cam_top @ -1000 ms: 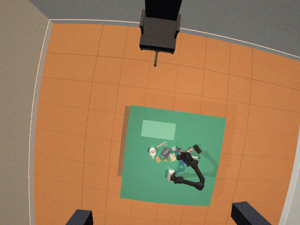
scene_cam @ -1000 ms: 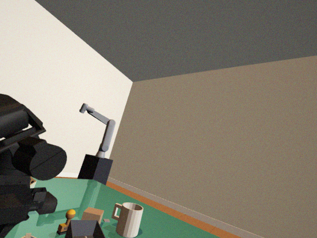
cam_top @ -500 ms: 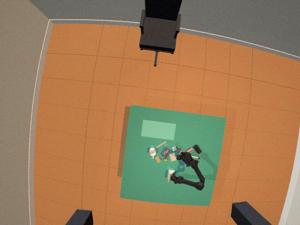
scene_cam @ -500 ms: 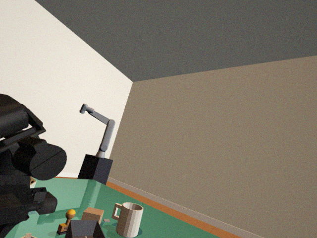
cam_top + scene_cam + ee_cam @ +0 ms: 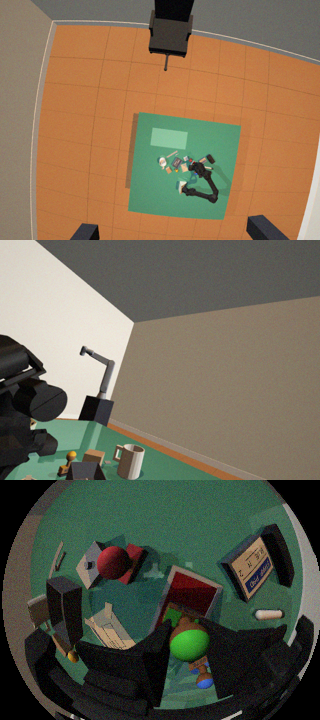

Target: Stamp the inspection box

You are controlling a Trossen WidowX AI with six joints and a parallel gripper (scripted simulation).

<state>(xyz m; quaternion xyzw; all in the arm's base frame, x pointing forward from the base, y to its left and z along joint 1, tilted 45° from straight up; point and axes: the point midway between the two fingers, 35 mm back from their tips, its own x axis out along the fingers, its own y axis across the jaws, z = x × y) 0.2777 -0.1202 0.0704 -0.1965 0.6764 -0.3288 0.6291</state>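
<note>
My gripper tip is now 3 cm above the red ink pad. Round my gripper tip: striped card: 12 cm to the left, 4 cm below, 4 cm behind; then blue stamp: 10 cm behind, 2 cm to the right, 2 cm below; then red-knobbed stamp: 6 cm ahead, 4 cm to the left, 2 cm below.
</note>
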